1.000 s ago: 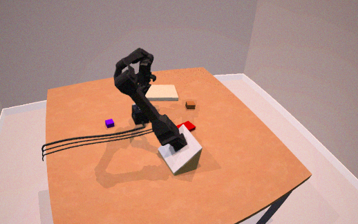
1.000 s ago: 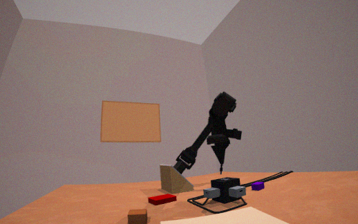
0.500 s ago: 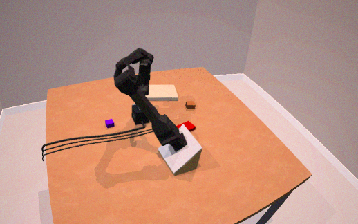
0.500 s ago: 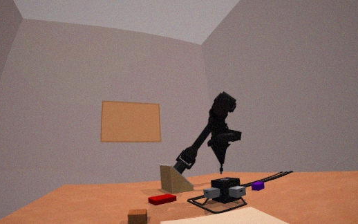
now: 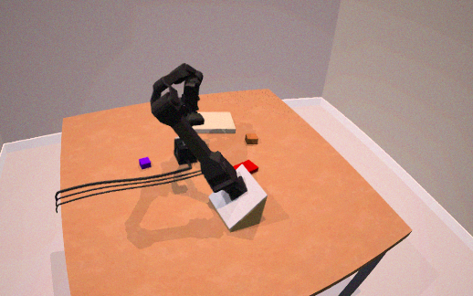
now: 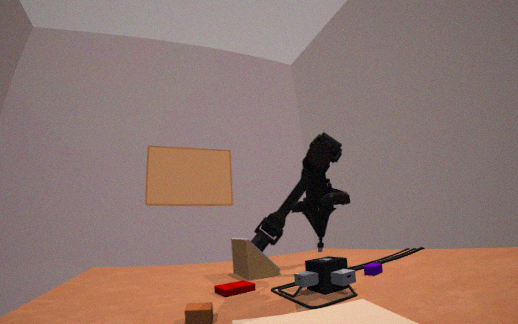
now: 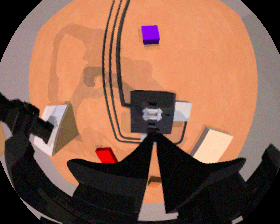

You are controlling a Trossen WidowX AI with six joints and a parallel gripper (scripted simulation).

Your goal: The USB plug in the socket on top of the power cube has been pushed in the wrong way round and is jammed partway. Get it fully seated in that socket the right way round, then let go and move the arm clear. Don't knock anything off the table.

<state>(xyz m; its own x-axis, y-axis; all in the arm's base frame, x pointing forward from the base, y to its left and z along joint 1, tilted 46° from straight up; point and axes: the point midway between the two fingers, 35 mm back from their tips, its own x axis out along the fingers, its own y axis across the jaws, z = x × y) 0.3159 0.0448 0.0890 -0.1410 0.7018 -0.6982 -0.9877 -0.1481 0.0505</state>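
Right now the USB plug is 2 cm below my gripper tip. From my gripper tip the other things lie so: USB socket: 1 cm to the left, 6 cm below; red block: 12 cm behind, 21 cm to the right, 12 cm below; purple cube: 2 cm behind, 18 cm to the left, 12 cm below.
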